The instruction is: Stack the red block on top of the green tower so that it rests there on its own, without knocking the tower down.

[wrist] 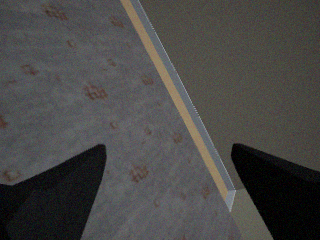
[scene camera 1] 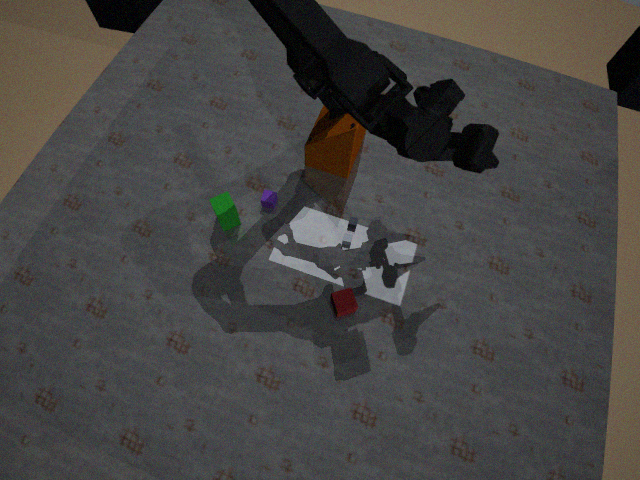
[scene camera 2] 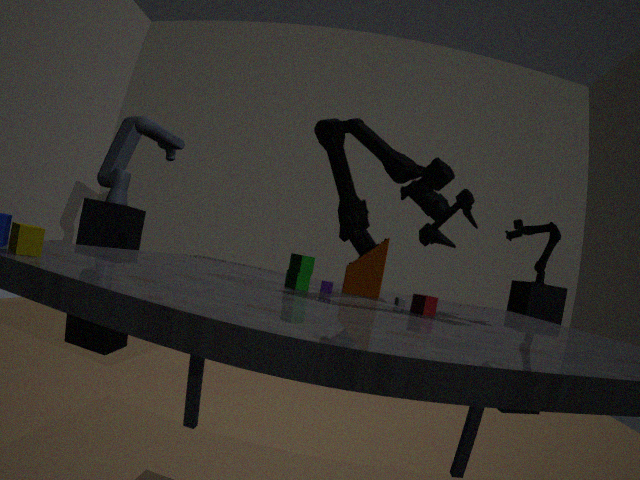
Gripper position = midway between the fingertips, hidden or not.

Observation:
The gripper (scene camera 1: pixel 477 161) is open, holding nothing.
The gripper shows as well in the wrist view (wrist: pixel 170 150) and in scene camera 2 (scene camera 2: pixel 466 237).

